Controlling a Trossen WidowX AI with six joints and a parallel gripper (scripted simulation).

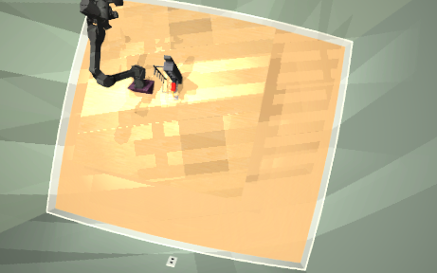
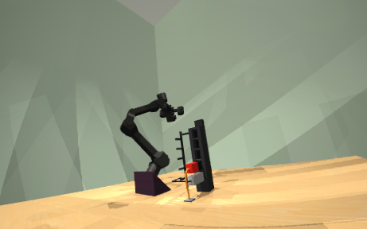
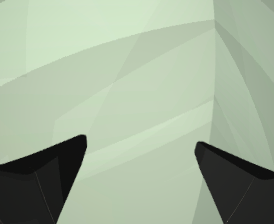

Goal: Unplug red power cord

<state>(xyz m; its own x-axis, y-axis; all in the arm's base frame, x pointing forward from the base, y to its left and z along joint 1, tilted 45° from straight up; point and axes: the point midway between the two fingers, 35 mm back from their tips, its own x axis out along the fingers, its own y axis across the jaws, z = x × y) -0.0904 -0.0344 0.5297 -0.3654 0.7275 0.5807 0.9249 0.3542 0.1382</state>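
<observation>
Now: the red plug 37 cm ahead of my gripper tip, 35 cm below it and 33 cm to the right of it. The rest, counted from my gripper tip: grey block: 40 cm below, 37 cm ahead, 33 cm to the right.
</observation>
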